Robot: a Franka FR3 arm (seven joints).
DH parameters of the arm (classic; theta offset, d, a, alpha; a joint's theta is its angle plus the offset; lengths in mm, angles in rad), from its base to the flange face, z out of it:
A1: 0 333 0 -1.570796
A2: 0 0 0 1.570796
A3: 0 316 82.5 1.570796
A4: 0 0 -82.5 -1.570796
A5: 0 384 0 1.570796
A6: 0 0 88 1.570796
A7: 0 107 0 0
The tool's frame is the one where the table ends.
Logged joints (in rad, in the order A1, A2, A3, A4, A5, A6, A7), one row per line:
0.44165 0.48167 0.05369 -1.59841 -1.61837 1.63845 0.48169
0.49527 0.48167 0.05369 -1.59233 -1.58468 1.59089 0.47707
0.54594 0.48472 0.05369 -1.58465 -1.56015 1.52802 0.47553
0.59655 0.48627 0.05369 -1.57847 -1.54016 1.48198 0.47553
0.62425 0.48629 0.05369 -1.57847 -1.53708 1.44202 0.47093
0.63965 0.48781 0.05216 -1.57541 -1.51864 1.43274 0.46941
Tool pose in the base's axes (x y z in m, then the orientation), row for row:
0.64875 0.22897 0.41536 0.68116 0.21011 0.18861 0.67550
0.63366 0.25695 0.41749 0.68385 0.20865 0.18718 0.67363
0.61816 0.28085 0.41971 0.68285 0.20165 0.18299 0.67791
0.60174 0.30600 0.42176 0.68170 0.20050 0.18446 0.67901
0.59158 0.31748 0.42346 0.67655 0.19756 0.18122 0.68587
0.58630 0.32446 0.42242 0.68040 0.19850 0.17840 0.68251
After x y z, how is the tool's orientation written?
As a quaternion, x y z w.
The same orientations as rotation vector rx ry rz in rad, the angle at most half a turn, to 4 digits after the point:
1.5319 0.4725 0.4242
1.5391 0.4696 0.4213
1.5343 0.4531 0.4112
1.5310 0.4503 0.4143
1.5154 0.4425 0.4059
1.5260 0.4452 0.4001

